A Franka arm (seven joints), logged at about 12 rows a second.
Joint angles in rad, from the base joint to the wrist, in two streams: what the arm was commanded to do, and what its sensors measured. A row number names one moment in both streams.
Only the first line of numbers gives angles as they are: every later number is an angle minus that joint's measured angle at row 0.
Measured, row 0:
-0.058 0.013 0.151 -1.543 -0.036 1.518 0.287
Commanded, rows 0 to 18:
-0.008 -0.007 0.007 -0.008 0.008 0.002 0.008
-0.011 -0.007 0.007 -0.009 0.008 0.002 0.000
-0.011 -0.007 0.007 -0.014 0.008 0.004 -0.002
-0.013 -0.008 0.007 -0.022 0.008 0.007 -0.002
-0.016 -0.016 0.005 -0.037 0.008 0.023 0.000
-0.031 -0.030 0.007 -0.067 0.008 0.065 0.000
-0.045 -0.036 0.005 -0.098 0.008 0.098 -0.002
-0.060 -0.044 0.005 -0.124 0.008 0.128 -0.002
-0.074 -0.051 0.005 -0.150 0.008 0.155 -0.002
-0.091 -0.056 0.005 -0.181 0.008 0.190 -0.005
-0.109 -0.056 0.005 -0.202 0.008 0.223 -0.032
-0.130 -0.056 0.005 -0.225 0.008 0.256 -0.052
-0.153 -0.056 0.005 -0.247 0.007 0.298 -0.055
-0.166 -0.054 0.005 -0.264 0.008 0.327 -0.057
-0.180 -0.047 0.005 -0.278 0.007 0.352 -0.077
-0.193 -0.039 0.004 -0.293 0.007 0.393 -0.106
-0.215 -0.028 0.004 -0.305 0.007 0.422 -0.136
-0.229 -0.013 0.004 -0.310 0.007 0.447 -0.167
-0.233 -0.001 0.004 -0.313 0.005 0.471 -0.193
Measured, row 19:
-0.210 -0.009 -0.003 -0.287 0.000 0.420 -0.137
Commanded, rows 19 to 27:
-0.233 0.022 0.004 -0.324 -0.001 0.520 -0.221
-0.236 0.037 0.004 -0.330 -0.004 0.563 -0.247
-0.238 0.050 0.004 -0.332 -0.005 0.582 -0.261
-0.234 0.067 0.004 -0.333 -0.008 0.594 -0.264
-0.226 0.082 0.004 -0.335 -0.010 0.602 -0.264
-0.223 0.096 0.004 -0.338 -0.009 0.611 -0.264
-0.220 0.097 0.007 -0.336 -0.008 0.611 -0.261
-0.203 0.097 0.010 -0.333 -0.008 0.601 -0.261
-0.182 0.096 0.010 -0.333 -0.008 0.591 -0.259
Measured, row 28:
-0.205 0.104 0.003 -0.325 -0.001 0.588 -0.241
